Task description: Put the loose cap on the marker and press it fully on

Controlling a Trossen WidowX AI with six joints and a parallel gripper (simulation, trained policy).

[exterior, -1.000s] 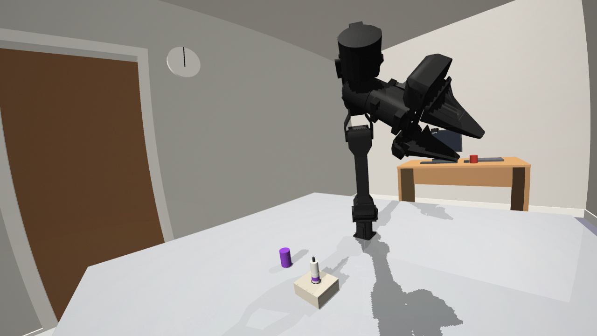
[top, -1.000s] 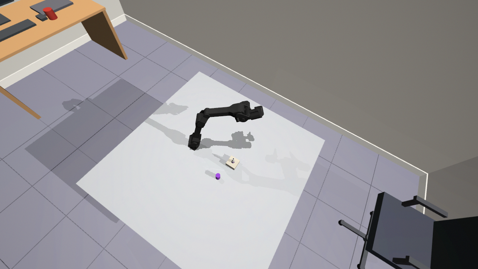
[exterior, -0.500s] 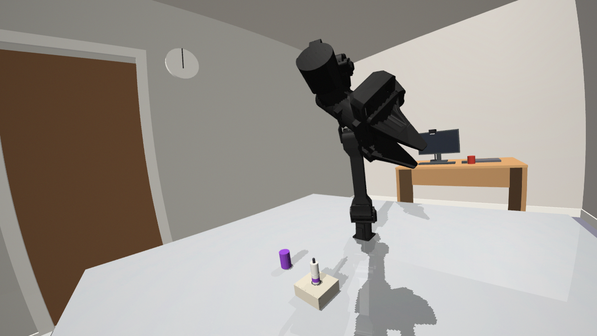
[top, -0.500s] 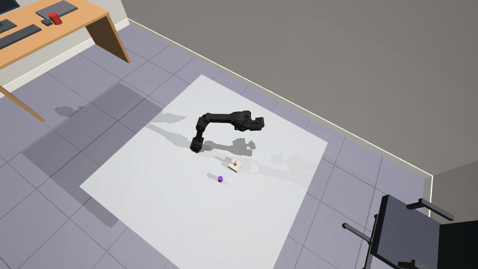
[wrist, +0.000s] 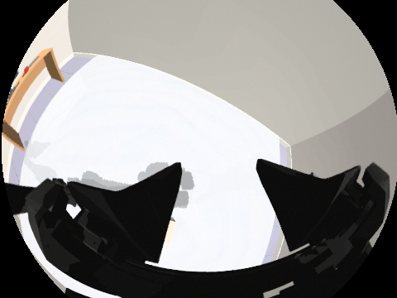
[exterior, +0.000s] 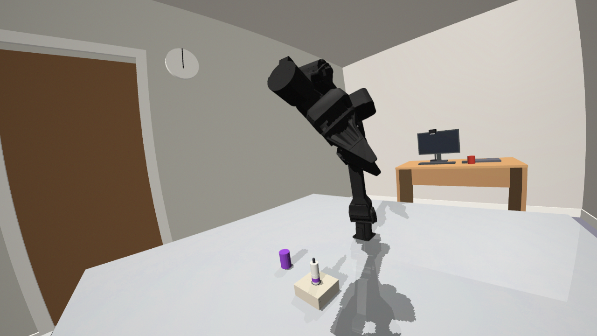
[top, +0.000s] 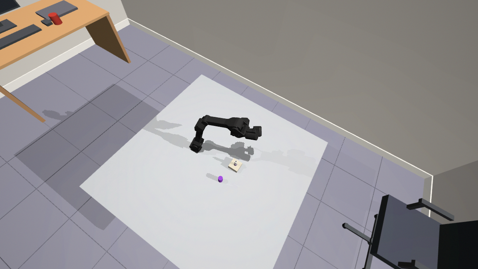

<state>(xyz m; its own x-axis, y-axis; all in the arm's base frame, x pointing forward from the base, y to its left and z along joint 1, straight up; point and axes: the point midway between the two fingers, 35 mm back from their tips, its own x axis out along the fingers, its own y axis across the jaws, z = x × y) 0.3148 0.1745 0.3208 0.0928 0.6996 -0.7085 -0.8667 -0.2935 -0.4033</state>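
My gripper tip is 300 mm to the left of the purple cap, 270 mm above it and 30 mm past it. The rest, counted from my gripper tip: beige holder block 280 mm below, 150 mm to the right; white marker 230 mm below, 150 mm to the right.
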